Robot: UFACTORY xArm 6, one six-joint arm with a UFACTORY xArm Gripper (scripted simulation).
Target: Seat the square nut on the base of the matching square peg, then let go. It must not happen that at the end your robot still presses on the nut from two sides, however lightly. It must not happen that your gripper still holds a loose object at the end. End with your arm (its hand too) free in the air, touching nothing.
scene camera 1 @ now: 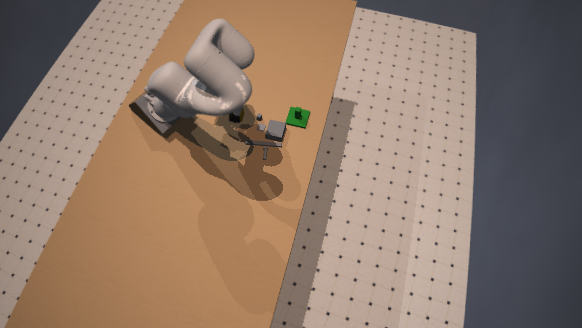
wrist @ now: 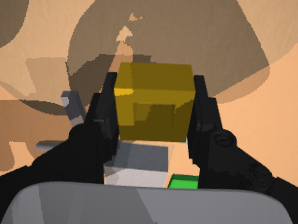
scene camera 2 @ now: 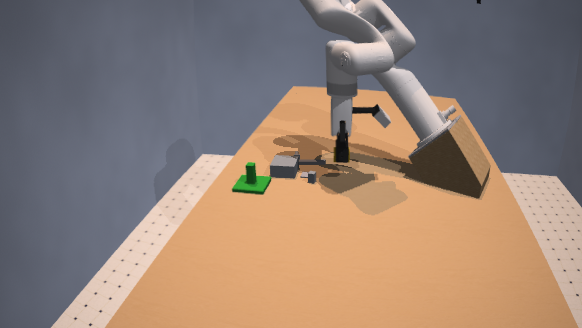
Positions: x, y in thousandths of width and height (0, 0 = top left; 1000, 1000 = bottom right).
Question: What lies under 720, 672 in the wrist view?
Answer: My gripper.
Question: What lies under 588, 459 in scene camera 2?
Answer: My gripper.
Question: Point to a grey block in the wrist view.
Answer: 475, 739
